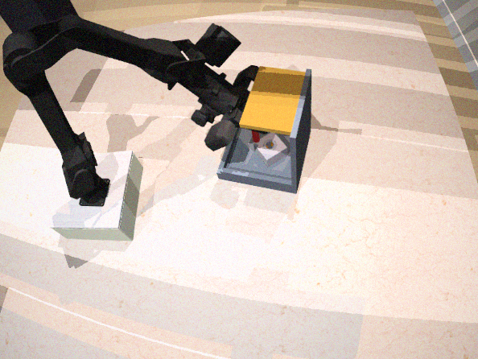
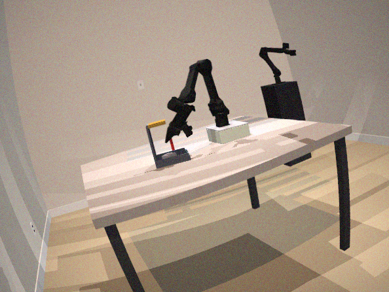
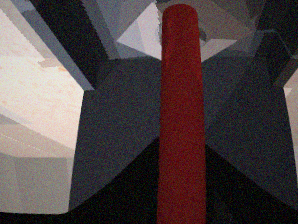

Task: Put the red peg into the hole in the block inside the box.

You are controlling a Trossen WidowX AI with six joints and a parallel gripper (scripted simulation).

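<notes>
My gripper tip is now 70 mm short of the box back wall, 10 mm to the left of it and 10 mm below it. Also, from my gripper tip: roof 20 mm ahead, 100 mm above; then red peg 30 mm behind, 10 mm to the left, 10 mm below.
</notes>
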